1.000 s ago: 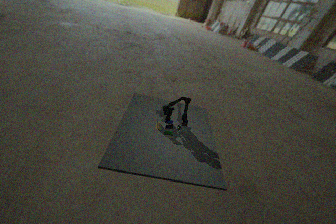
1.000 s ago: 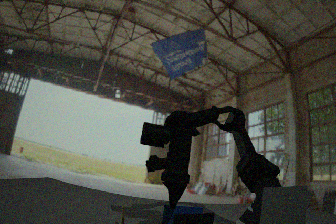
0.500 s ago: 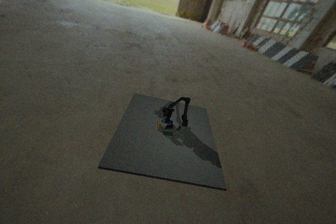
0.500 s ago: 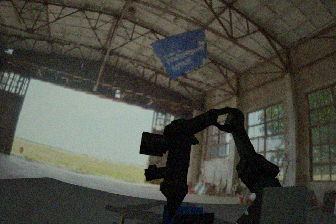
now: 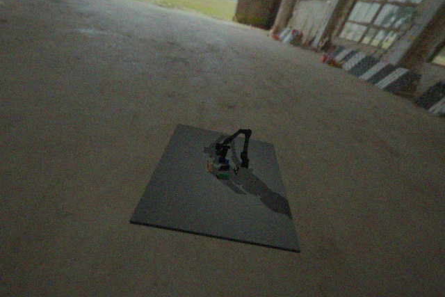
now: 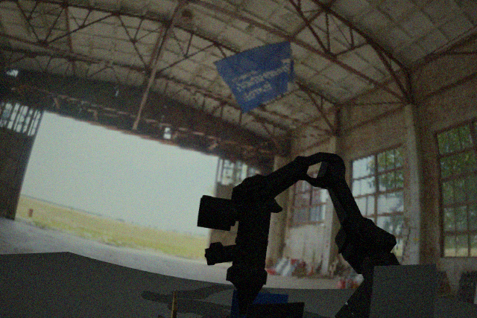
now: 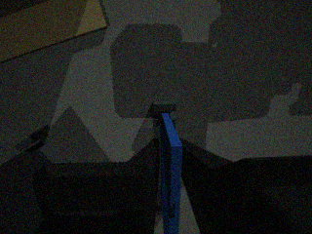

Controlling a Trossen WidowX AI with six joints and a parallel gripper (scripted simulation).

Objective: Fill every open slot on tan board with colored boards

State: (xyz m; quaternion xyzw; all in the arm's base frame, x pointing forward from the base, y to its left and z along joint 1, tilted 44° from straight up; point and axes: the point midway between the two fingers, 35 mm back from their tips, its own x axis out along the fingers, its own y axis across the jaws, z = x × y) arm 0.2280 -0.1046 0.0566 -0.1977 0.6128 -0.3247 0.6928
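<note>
Right now my gripper tip is 12 cm short of the tan board and 9 cm to the right of it. From my gripper tip the other things lie so: green board: 21 cm to the left, 2 cm behind; dark flat piece: 10 cm to the left, 3 cm behind; blue board: 3 cm behind, 1 cm to the left.
</note>
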